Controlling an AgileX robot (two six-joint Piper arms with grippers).
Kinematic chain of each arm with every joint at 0, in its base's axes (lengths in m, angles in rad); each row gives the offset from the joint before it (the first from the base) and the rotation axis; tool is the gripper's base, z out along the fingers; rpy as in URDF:
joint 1: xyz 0 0 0.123 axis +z
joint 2: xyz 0 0 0 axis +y
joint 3: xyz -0.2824 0 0.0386 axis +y
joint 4: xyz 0.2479 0 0.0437 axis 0.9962 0 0.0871
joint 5: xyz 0 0 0 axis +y
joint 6: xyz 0.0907 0 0.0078 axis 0.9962 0 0.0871
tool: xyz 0 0 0 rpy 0 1.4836 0
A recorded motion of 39 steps. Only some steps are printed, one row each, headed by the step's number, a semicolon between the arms.
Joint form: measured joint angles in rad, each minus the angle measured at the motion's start. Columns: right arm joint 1, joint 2, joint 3, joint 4, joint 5, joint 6; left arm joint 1, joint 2, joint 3, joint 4, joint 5, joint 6.
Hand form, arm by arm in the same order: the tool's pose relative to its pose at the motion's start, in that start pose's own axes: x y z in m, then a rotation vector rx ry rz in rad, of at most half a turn. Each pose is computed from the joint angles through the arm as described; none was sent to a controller.
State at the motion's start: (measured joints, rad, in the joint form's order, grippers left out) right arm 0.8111 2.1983 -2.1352 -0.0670 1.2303 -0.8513; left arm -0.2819 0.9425 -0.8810 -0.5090 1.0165 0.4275
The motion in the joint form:
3: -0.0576 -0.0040 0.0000 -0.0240 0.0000 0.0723; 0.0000 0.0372 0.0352 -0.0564 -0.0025 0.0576
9: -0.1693 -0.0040 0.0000 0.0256 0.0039 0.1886; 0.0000 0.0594 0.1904 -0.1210 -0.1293 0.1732
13: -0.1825 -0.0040 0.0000 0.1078 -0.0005 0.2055; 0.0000 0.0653 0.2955 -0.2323 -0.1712 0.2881
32: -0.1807 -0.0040 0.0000 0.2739 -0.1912 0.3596; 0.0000 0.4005 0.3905 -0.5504 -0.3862 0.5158
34: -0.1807 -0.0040 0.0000 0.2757 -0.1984 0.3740; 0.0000 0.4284 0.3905 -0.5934 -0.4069 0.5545
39: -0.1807 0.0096 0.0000 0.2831 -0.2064 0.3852; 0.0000 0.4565 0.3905 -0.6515 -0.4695 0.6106
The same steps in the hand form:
3: 0.0234 -0.0183 -0.0007 0.0293 0.0319 0.1182; 0.0041 0.0024 0.0154 0.0518 0.0411 -0.0036
9: 0.0648 -0.0449 0.0004 0.0202 0.0316 0.3552; 0.0299 0.0134 0.0477 0.0573 0.0612 -0.0062
13: 0.0640 -0.0449 0.0004 -0.0250 -0.0261 0.4119; 0.0508 0.0132 0.0646 0.1149 0.0723 -0.0184
32: 0.0434 -0.0534 -0.0027 -0.0028 -0.2692 0.6349; 0.0692 0.0443 0.1399 0.1220 0.1525 -0.2453
34: 0.0430 -0.0539 -0.0028 -0.0007 -0.2757 0.6505; 0.0690 0.0472 0.1454 0.1168 0.1453 -0.2561
39: 0.0424 -0.0540 0.0040 -0.0104 -0.2757 0.6669; 0.0674 0.0537 0.1516 0.0747 0.1149 -0.2616

